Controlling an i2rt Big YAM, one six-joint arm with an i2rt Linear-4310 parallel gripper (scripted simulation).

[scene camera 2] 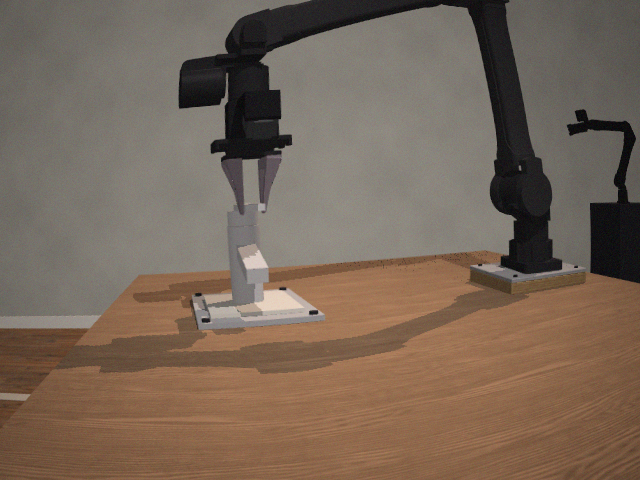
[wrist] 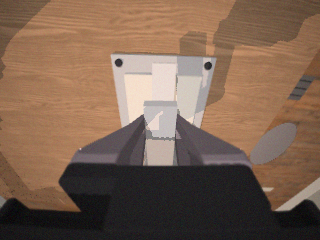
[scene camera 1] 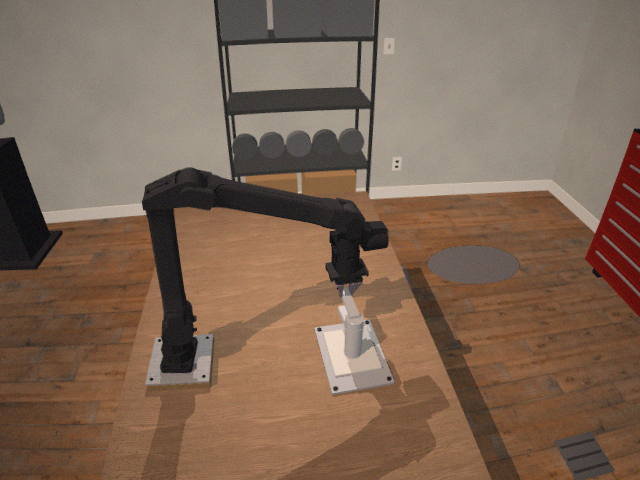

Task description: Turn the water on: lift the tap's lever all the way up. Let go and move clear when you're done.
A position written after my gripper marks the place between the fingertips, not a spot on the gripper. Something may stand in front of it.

Note:
In view: my gripper [scene camera 2: 252, 214] and a lever [wrist: 160, 117].
My gripper is seen too in the wrist view [wrist: 160, 119] and in scene camera 1 [scene camera 1: 345, 296].

